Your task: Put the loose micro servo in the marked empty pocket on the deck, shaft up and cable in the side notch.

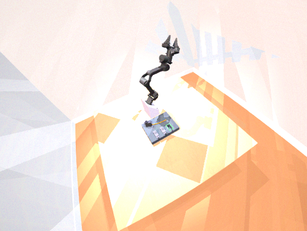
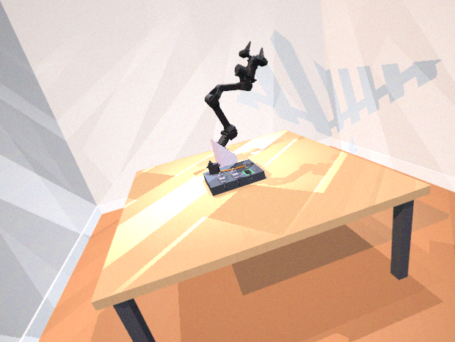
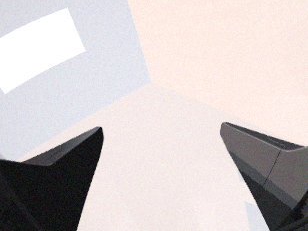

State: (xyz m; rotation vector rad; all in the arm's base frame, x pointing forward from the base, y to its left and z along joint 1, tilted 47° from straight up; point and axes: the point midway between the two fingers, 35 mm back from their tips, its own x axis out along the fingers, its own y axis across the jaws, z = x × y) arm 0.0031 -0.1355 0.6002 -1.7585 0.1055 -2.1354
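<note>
Now: the grey robot deck 240 mm ahead of my gripper tip, 390 mm to the right of it and 660 mm below it.
</note>
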